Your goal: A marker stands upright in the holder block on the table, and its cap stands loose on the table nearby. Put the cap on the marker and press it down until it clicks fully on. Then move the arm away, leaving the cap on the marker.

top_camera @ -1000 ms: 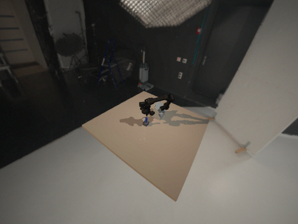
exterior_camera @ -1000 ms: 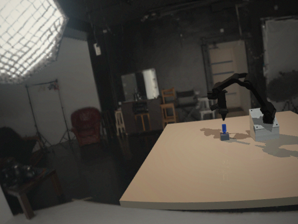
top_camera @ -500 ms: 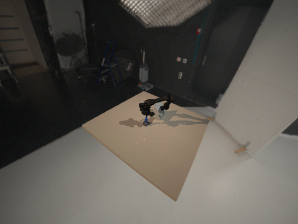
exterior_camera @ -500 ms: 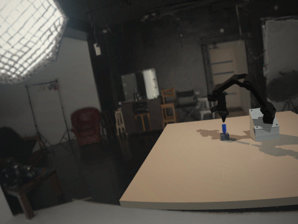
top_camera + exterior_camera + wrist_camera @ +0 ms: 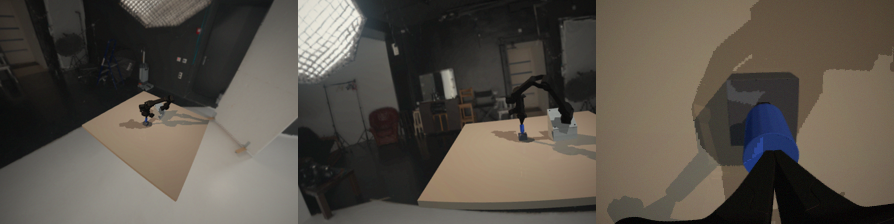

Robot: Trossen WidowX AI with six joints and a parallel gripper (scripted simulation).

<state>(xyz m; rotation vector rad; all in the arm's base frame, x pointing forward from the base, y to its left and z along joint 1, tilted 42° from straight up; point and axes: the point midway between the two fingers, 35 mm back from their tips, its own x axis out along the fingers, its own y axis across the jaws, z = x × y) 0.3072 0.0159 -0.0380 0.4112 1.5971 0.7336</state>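
The blue cap lies 30 mm below my gripper tip. Also, from my gripper tip: dark grey holder block (90 mm below).
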